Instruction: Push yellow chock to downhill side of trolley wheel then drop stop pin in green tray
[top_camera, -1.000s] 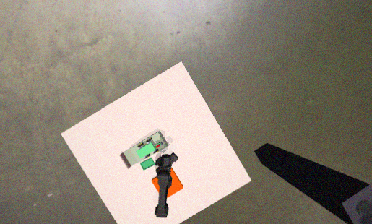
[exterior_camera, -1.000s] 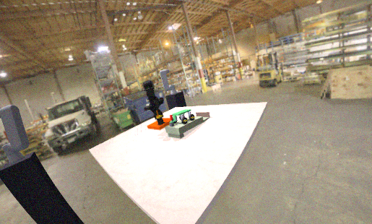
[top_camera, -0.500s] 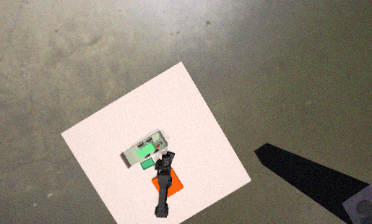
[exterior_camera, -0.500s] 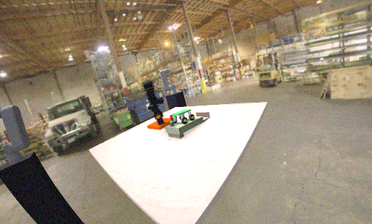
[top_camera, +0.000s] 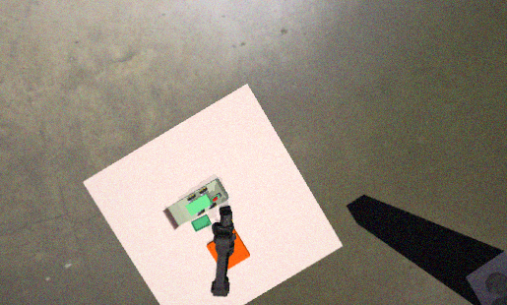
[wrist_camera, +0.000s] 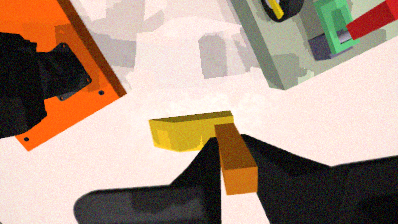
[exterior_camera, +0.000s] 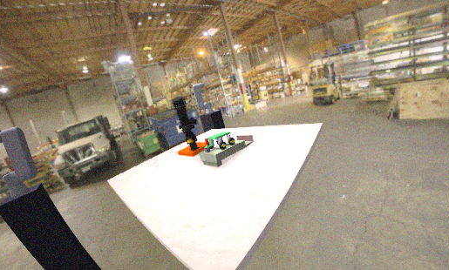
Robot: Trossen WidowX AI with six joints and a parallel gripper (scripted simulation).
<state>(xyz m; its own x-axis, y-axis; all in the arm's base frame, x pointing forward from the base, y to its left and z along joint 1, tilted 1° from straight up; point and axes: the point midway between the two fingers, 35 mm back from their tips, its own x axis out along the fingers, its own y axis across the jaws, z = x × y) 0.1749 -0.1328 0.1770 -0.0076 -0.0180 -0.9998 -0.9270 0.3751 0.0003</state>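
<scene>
Right now my gripper tip is 16 cm short of the trolley, 11 cm to the right of it and 6 cm above it. The rest, counted from my gripper tip: yellow chock: 2 cm behind, 1 cm to the left, 1 cm below; then red-headed stop pin: 14 cm ahead, 1 cm to the left, 5 cm below; then green tray: 3 cm ahead, 23 cm to the left, 18 cm below.
</scene>
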